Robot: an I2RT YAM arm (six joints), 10 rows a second.
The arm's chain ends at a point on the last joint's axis. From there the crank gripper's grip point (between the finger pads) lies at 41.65 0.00 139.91 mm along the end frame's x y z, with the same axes.
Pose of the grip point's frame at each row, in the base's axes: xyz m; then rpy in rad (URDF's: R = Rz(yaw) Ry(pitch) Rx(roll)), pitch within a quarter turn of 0, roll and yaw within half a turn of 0:
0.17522 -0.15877 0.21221 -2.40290 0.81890 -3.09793
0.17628 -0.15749 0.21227 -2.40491 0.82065 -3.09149
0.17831 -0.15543 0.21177 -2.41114 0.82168 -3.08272
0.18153 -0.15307 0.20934 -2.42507 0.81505 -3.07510
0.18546 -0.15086 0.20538 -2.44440 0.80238 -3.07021
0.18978 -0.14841 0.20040 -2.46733 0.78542 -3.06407
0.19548 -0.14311 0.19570 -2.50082 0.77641 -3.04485
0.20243 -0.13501 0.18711 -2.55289 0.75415 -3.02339
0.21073 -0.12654 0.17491 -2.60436 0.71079 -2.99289
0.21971 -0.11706 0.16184 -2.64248 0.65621 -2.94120
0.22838 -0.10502 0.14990 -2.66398 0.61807 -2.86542
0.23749 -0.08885 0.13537 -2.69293 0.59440 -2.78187
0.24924 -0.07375 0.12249 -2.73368 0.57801 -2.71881
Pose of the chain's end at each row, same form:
0.12405 -0.06671 0.31328 -2.40290 0.81890 -3.09793
0.12421 -0.06599 0.31339 -2.40491 0.82065 -3.09149
0.12495 -0.06506 0.31324 -2.41114 0.82168 -3.08272
0.12731 -0.06459 0.31201 -2.42507 0.81505 -3.07510
0.13100 -0.06469 0.30987 -2.44440 0.80238 -3.07021
0.13533 -0.06503 0.30713 -2.46733 0.78542 -3.06407
0.13875 -0.06458 0.30490 -2.50082 0.77641 -3.04485
0.14430 -0.06368 0.30043 -2.55289 0.75415 -3.02339
0.15378 -0.06267 0.29318 -2.60436 0.71079 -2.99289
0.16527 -0.05978 0.28458 -2.64248 0.65621 -2.94120
0.17423 -0.05352 0.27530 -2.66398 0.61807 -2.86542
0.18235 -0.04475 0.26314 -2.69293 0.59440 -2.78187
0.19429 -0.03761 0.25281 -2.73368 0.57801 -2.71881

